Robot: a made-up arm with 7 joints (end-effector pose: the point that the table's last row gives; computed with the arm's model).
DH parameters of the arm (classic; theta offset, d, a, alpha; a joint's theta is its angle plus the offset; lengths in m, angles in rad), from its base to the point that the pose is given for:
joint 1: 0 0.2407 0 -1.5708
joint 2: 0 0 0 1.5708
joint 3: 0 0.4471 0.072 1.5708
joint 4: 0 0 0.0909 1.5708
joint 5: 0 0.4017 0 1.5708
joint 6: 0 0 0.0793 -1.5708
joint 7: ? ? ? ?
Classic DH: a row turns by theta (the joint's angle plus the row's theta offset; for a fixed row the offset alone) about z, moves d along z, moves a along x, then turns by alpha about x.
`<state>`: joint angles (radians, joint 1 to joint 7).
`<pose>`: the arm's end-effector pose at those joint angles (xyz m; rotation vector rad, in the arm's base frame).
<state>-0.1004 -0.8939 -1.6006 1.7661 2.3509 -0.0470 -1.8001</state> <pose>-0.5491 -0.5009 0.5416 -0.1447 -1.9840 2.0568</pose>
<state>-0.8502 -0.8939 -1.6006 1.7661 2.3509 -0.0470 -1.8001</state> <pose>-0.7432 0.0076 0.5416 -0.7572 -1.5768 1.5530</pose>
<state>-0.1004 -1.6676 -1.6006 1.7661 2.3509 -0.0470 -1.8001</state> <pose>-0.6177 -0.4939 0.1093 0.9262 1.9212 -1.9357</pose>
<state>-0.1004 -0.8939 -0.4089 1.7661 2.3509 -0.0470 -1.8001</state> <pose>-0.1709 -0.2598 0.9797 -0.4959 0.7860 -2.7347</pose>
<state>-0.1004 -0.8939 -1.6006 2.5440 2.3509 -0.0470 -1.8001</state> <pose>-0.7564 -0.2500 0.7363 -0.6654 -1.1602 2.0200</pose>
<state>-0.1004 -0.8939 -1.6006 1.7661 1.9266 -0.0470 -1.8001</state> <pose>-0.5829 -0.4911 0.5452 0.2352 -1.8169 1.7701</pose>
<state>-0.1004 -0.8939 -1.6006 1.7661 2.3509 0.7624 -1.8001</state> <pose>-0.5648 -0.5182 0.6401 -0.1563 -0.9617 2.5400</pose>
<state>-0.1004 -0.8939 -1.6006 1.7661 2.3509 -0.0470 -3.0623</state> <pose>-0.5491 -0.5009 0.5416 0.8696 -1.3923 1.1738</pose>
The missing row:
joint 7: 0 0.1012 0 0
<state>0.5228 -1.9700 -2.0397 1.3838 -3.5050 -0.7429 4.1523</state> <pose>0.0190 -0.4619 -0.1298 -0.2504 1.7098 -0.1111</pose>
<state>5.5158 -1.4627 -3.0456 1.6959 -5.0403 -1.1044 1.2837</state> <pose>-0.4270 0.5198 -0.1279 -2.0189 0.3133 -0.1988</pose>
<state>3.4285 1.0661 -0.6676 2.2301 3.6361 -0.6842 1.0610</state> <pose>-0.8160 -0.0159 0.2532 2.2955 -1.6516 -0.9044</pose>
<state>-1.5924 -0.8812 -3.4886 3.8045 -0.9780 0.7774 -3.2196</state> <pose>-0.0878 0.4361 0.9929 -0.4071 0.5835 0.1154</pose>
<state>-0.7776 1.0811 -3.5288 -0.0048 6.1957 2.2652 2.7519</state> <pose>0.0383 -0.0056 0.2871 2.0141 -0.3554 0.9492</pose>
